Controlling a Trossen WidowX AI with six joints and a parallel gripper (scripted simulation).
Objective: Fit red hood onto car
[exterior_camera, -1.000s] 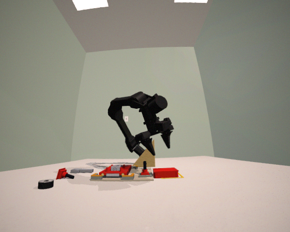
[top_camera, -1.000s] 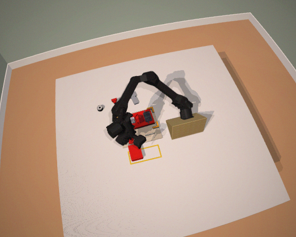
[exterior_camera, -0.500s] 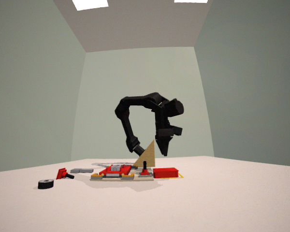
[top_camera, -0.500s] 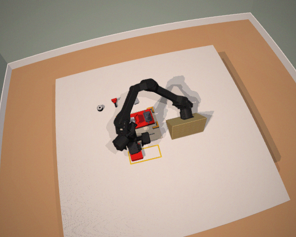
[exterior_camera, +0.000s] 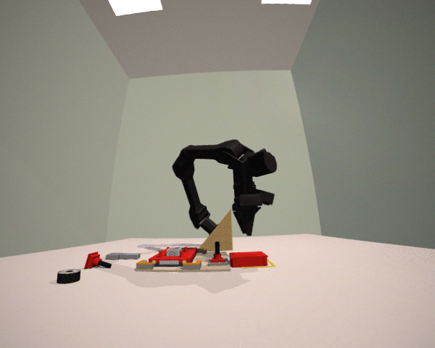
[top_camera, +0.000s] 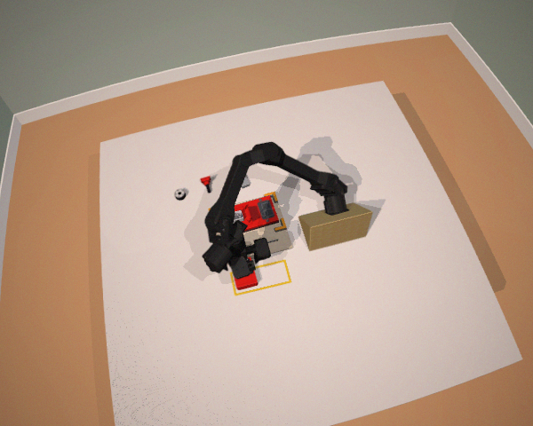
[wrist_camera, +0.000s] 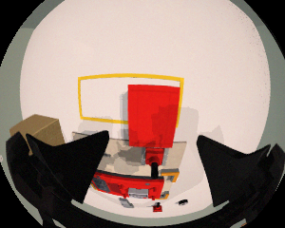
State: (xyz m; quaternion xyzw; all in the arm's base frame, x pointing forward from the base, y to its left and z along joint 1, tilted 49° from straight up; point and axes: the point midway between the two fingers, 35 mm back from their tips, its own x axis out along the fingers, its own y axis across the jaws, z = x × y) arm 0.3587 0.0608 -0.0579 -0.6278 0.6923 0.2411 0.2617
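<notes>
The red hood lies 60 mm below my gripper tip. The rest, counted from my gripper tip: grey engine block 30 mm behind, 200 mm to the right, 50 mm below; black wheel 140 mm ahead, 390 mm to the right, 70 mm below; black post 80 mm to the right, 40 mm below.
</notes>
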